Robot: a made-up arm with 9 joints.
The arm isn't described. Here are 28 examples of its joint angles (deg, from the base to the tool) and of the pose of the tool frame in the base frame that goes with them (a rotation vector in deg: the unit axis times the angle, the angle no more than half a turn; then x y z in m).
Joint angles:
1: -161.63 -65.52 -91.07 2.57 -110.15 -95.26 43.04 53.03 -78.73
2: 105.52 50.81 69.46 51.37 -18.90 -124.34 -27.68 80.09 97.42
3: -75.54 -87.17 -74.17 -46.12 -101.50 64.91 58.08 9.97 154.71
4: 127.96 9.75 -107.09 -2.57 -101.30 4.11 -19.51 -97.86 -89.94
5: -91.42 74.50 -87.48 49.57 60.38 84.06 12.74 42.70 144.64
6: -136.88 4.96 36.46 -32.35 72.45 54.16 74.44 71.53 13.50
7: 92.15 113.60 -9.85 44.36 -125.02 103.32 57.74 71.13 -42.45
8: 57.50 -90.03 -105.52 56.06 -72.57 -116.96 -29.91 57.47 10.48
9: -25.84 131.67 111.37 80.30 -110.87 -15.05 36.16 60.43 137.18
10: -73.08 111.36 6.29 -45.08 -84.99 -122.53 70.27 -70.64 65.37
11: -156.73 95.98 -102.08 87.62 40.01 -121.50 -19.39 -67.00 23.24
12: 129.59 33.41 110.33 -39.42 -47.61 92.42 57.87 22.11 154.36
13: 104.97 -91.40 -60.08 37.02 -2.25 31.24 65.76 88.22 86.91
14: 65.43 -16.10 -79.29 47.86 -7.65 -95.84 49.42 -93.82 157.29
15: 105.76 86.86 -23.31 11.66 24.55 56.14 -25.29 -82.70 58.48
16: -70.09 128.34 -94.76 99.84 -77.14 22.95 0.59 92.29 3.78
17: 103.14 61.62 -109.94 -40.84 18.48 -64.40 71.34 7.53 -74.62
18: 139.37 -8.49 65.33 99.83 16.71 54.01 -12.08 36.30 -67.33
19: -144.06 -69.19 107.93 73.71 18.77 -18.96 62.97 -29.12 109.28
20: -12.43 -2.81 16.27 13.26 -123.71 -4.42 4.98 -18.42 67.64
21: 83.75 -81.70 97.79 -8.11 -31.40 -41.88 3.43 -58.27 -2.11
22: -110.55 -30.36 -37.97 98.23 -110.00 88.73 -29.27 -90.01 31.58
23: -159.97 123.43 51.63 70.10 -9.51 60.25 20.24 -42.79 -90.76
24: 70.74 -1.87 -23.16 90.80 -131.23 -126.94 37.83 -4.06 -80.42
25: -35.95 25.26 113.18 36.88 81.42 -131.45 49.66 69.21 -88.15
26: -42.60 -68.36 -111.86 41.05 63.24 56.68 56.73 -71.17 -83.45
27: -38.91 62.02 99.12 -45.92 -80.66 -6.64 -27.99 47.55 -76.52
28: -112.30 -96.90 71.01 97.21 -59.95 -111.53 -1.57 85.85 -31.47
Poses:
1: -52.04 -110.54 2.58 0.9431 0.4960 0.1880
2: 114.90 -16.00 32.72 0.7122 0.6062 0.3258
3: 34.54 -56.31 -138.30 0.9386 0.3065 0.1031
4: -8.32 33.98 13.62 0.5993 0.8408 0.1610
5: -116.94 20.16 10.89 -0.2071 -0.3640 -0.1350
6: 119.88 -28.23 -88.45 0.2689 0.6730 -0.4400
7: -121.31 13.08 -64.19 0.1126 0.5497 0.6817
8: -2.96 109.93 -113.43 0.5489 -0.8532 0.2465
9: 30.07 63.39 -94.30 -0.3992 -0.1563 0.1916
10: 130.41 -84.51 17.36 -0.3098 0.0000 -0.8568
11: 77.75 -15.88 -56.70 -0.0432 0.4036 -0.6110
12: 71.91 -51.76 -139.07 0.7618 0.1282 0.8975
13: -70.26 72.91 5.65 0.4572 -0.3738 0.7117
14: -22.84 79.13 123.71 1.0281 0.0276 0.6409
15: 24.52 32.93 139.82 -0.2775 0.5754 0.5962
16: 59.64 25.68 33.80 0.0836 -0.6750 0.0347
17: -50.92 -47.33 -15.34 0.0782 0.3451 -0.2676
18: -50.34 64.00 -29.15 0.8965 0.5401 0.5008
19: -122.01 -37.86 72.57 0.2900 0.6564 0.6022
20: 5.00 73.66 160.79 0.7877 -0.4280 -0.3073
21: 20.97 125.38 -55.49 -0.1692 -0.6447 0.7238
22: -35.05 -105.67 -102.54 0.4112 0.5153 0.2560
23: -119.91 11.61 51.56 -0.3824 0.4477 -0.3931
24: -55.12 -26.72 104.60 0.6265 -0.3626 0.2493
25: 99.57 134.99 -60.08 0.7650 0.0466 -0.1300
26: -5.94 6.47 -62.59 0.6749 0.4073 -0.0539
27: -4.12 102.03 88.26 1.0227 -0.2311 -0.1474
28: 37.72 40.54 33.33 0.4342 0.7776 0.5349
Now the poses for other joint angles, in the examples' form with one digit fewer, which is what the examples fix.
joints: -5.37 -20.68 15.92 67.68 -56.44 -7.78 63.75 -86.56 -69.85
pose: -79.1 111.8 -5.6 0.868 0.035 -0.094
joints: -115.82 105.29 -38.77 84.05 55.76 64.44 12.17 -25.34 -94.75
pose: -121.2 -2.3 65.0 -0.254 -0.037 -0.440
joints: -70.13 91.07 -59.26 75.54 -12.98 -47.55 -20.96 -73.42 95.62
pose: -97.1 -8.5 5.1 -0.046 -0.825 -0.047
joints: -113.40 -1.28 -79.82 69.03 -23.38 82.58 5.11 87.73 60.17
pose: 2.5 -46.0 100.7 0.885 0.183 -0.081
